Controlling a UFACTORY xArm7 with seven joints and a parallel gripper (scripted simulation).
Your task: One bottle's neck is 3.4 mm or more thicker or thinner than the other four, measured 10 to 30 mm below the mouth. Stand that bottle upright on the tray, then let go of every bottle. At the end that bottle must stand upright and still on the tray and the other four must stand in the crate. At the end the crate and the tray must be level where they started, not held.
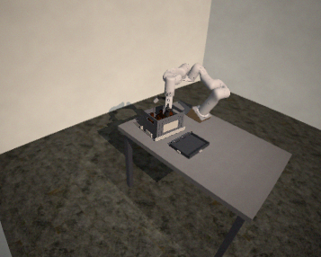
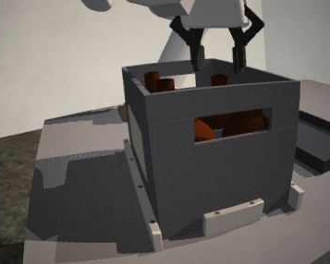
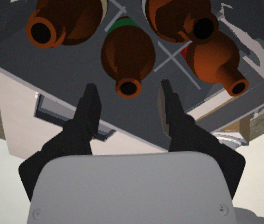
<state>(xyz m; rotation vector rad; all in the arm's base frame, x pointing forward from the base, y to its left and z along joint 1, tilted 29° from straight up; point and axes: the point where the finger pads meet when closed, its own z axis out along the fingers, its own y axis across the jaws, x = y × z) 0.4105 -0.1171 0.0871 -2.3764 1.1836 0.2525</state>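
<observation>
My hand is 1 cm past the dark grey crate, 4 cm to the left of it and 10 cm above it. The rest, counted from my hand: dark flat tray (1 cm behind, 25 cm to the left, 17 cm below); glass bottle (10 cm behind, 7 cm to the right, 10 cm below).
</observation>
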